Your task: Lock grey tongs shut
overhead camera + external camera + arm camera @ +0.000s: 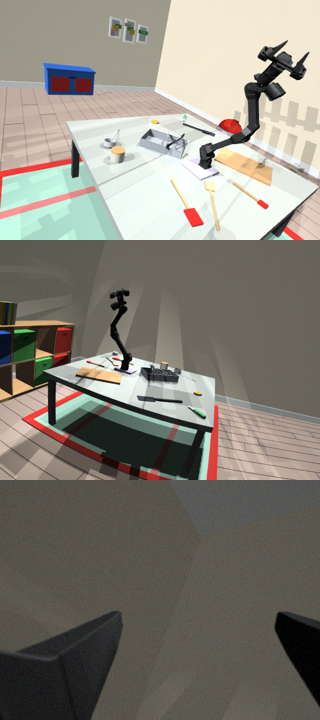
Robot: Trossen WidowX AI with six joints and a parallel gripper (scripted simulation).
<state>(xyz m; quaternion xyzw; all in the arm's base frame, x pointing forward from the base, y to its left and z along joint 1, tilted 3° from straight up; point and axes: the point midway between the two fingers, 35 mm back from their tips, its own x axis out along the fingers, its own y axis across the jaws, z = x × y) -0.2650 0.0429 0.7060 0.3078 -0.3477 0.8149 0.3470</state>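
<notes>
Now: the roasting tin 570 mm ahead of my gripper tip, 30 mm to the left of it and 730 mm below it. The rest, counted from my gripper tip: wooden board 190 mm ahead, 410 mm to the right, 750 mm below; then red spatula 80 mm ahead, 240 mm to the left, 750 mm below; then red-tipped brush 40 mm behind, 150 mm to the right, 750 mm below.
</notes>
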